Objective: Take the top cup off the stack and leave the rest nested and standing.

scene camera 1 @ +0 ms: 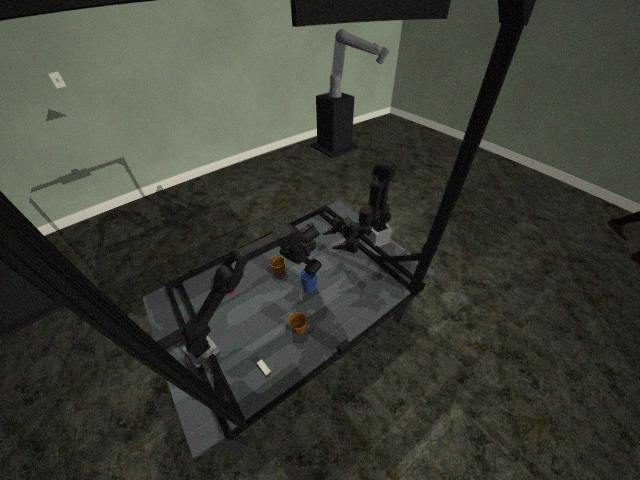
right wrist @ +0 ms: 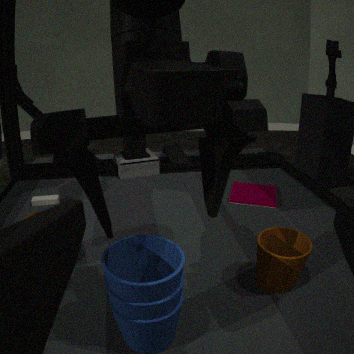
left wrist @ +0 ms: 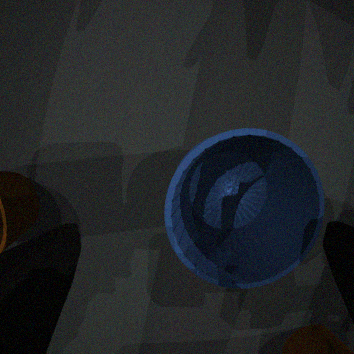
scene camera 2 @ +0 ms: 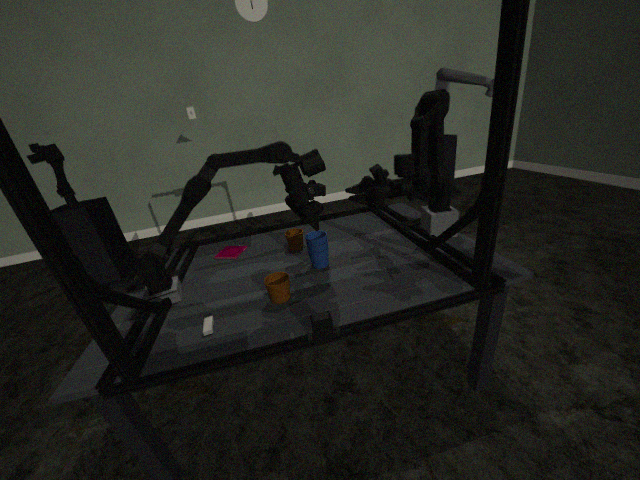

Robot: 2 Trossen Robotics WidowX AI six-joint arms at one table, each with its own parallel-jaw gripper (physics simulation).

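Places are measured from the left arm's base along level axes (x right, y ahead, z up), in millimetres.
Where they show: left gripper, fingertip midpoint: [scene camera 1: 304, 267] [right wrist: 163, 226] [left wrist: 205, 237] [scene camera 2: 311, 226]; right gripper, fingertip midpoint: [scene camera 1: 327, 240] [right wrist: 215, 214] [scene camera 2: 346, 194]; left arm's base, origin of the base link: [scene camera 1: 199, 347] [right wrist: 134, 154] [scene camera 2: 160, 287]; right arm's base, origin of the base link: [scene camera 1: 379, 226] [scene camera 2: 439, 208].
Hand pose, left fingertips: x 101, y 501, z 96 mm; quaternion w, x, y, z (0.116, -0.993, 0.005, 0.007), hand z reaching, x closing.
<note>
Things, the pixels of their top centre, and the offset from my left fingertips. "pt": a spot on its surface instead.
- pink flat square, surface spot: [right wrist: 253, 194] [scene camera 2: 233, 251] pt dx -293, dy -248, dz -131 mm
- white block, middle of its top: [right wrist: 44, 197] [scene camera 2: 207, 323] [scene camera 1: 263, 366] dx +131, dy -379, dz -127 mm
A stack of nested blue cups [scene camera 1: 309, 283] [scene camera 2: 317, 251] [left wrist: 280, 220] [right wrist: 145, 300] stands upright on the table; three rims show in the right wrist view. My left gripper [scene camera 2: 316, 227] [left wrist: 205, 237] [right wrist: 163, 226] is open and empty, pointing down just above the stack. In the left wrist view the top rim lies between the fingers, close to the one at the picture's right. In scene camera 1 its fingertips are hard to make out. My right gripper [scene camera 1: 333, 240] [scene camera 2: 349, 194] is open and empty, off to the right of the stack and apart from it.
One orange cup [scene camera 1: 278, 266] [scene camera 2: 294, 241] [right wrist: 282, 262] stands behind the stack, another orange cup [scene camera 1: 297, 323] [scene camera 2: 278, 288] in front of it. A pink flat square [scene camera 1: 230, 292] [scene camera 2: 230, 252] [right wrist: 253, 194] and a white block [scene camera 1: 263, 367] [scene camera 2: 207, 325] [right wrist: 45, 200] lie towards the left arm's side.
</note>
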